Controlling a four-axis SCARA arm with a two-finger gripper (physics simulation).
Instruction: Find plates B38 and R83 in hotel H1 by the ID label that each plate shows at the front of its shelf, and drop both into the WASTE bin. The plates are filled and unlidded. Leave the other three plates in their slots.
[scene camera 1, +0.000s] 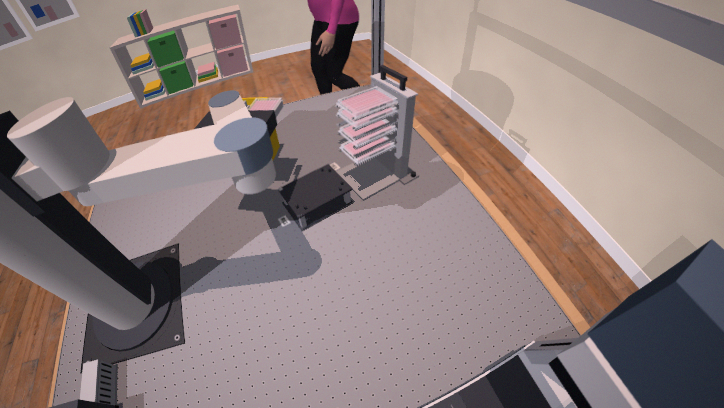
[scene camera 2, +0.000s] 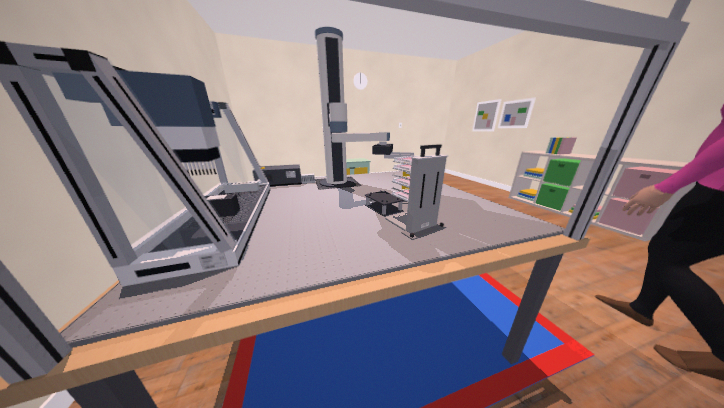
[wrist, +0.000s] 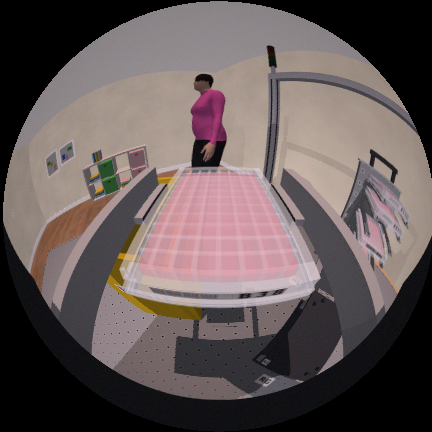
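Pixels of known places: gripper, between the fingertips: (scene camera 1: 263, 103) (scene camera 2: 414, 155) (wrist: 218, 175); arm's base, origin of its link: (scene camera 1: 135, 305) (scene camera 2: 336, 184).
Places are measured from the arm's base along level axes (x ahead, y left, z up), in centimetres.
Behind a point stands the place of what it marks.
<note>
My gripper (scene camera 1: 266, 104) @[x 50.1, y 32.2, z 25.4 cm] (scene camera 2: 400, 154) @[x 50.1, y 32.2, z 25.4 cm] (wrist: 218, 175) @[x 50.1, y 32.2, z 25.4 cm] is shut on a pink-filled, unlidded plate (wrist: 220, 240) @[x 47.1, y 27.0, z 24.9 cm] labelled B38, held level. The yellow WASTE bin (scene camera 1: 275, 145) @[x 51.1, y 40.7, z 4.2 cm] (wrist: 165, 306) @[x 41.1, y 31.5, z 9.4 cm] shows below the plate, more to its left in the wrist view; the arm and plate hide much of it, and I cannot tell if the plate is fully over the opening. Hotel H1 (scene camera 1: 405, 136) @[x 82.7, y 11.7, z 17.3 cm] (scene camera 2: 425, 195) @[x 83.8, y 17.4, z 16.0 cm] stands to the right in scene camera 1, apart from the gripper, with several pink plates (scene camera 1: 367, 102) @[x 73.5, y 15.3, z 27.8 cm] stacked in it. Their labels are unreadable, so I cannot tell which is R83.
A low black stand (scene camera 1: 316, 190) @[x 57.4, y 11.9, z 7.3 cm] (scene camera 2: 383, 197) @[x 58.0, y 12.4, z 7.3 cm] (wrist: 315, 335) @[x 57.2, y 13.5, z 7.3 cm], tagged RG, stands between the bin and the hotel. A person in pink (scene camera 1: 334, 50) (scene camera 2: 678, 212) (wrist: 209, 117) is beyond the table edge. A large blue-grey machine (scene camera 1: 673, 304) @[x 69.8, y -47.8, z 48.6 cm] (scene camera 2: 162, 101) @[x 77.8, y -53.3, z 44.4 cm] stands at the table's other end.
</note>
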